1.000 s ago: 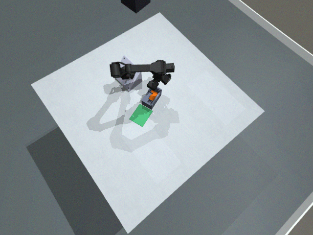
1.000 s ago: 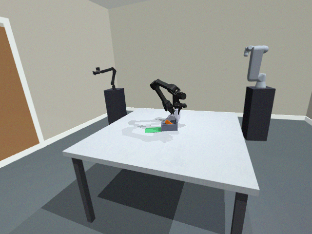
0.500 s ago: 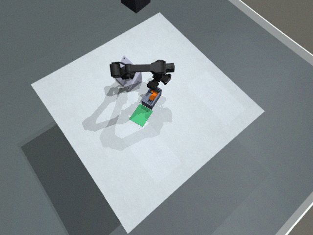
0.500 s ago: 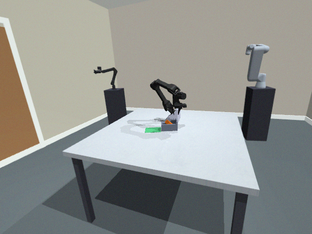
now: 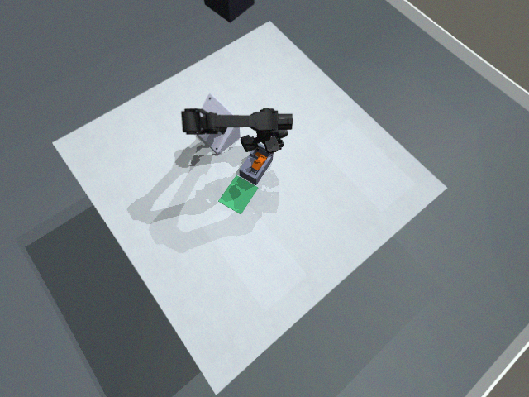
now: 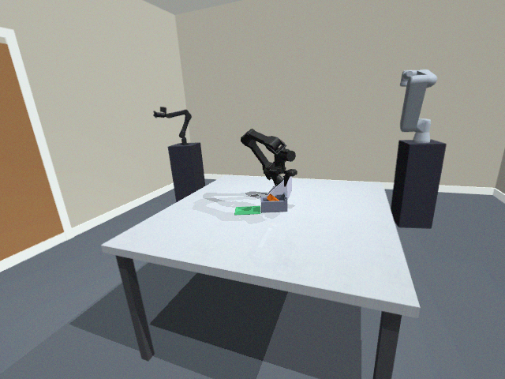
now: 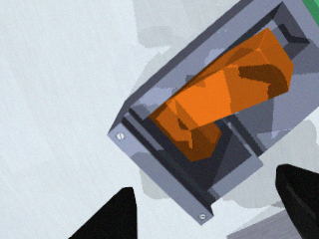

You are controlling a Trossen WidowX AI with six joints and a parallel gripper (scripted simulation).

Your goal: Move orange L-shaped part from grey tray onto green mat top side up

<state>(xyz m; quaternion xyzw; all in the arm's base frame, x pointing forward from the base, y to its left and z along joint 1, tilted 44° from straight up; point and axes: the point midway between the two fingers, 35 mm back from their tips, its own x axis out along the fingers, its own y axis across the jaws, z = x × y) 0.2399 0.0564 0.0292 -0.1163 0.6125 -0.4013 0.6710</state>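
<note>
Right now my gripper tip is 1 cm past the orange L-shaped part, 2 cm to the left of it and 10 cm above it. Round my gripper tip: green mat: 2 cm ahead, 19 cm to the right, 16 cm below.
</note>
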